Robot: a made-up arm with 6 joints.
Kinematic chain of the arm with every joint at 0, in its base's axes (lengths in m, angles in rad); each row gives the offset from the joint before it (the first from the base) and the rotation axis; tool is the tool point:
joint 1: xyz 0 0 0.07 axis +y
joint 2: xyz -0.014 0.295 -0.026 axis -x
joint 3: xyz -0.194 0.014 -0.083 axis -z
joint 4: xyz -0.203 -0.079 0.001 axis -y
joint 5: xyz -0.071 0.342 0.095 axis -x
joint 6: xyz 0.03 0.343 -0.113 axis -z
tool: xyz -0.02 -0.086 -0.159
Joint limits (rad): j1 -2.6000..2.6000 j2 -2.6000..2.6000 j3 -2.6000..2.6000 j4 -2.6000..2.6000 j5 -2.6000..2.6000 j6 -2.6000..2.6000
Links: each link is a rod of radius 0.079 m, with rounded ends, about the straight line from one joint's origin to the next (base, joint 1, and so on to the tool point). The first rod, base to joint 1, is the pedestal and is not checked.
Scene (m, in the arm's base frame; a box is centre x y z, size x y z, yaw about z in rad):
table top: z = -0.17
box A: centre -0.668 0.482 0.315 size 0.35 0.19 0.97 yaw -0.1
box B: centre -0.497 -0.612 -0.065 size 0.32 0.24 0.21 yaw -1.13
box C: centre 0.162 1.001 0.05 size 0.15 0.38 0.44 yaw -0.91
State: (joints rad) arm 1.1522 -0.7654 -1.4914 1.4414 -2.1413 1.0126
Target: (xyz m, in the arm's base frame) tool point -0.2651 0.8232 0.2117
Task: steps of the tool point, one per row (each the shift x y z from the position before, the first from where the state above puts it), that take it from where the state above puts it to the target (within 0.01 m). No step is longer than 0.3 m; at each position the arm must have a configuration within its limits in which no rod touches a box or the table.
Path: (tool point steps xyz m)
1: 0.1296 -0.0189 0.1421
2: 0.1544 -0.0106 0.0986
3: 0.1672 -0.0028 0.0528
4: 0.1691 0.0042 0.0071
5: 0.1597 0.0106 -0.0371
6: -0.1559 0.1783 0.0731
7: -0.1051 0.2306 -0.0041
8: -0.0470 0.2342 -0.0915
9: 0.0054 0.1893 -0.1700
10: 0.0421 0.1062 -0.2220

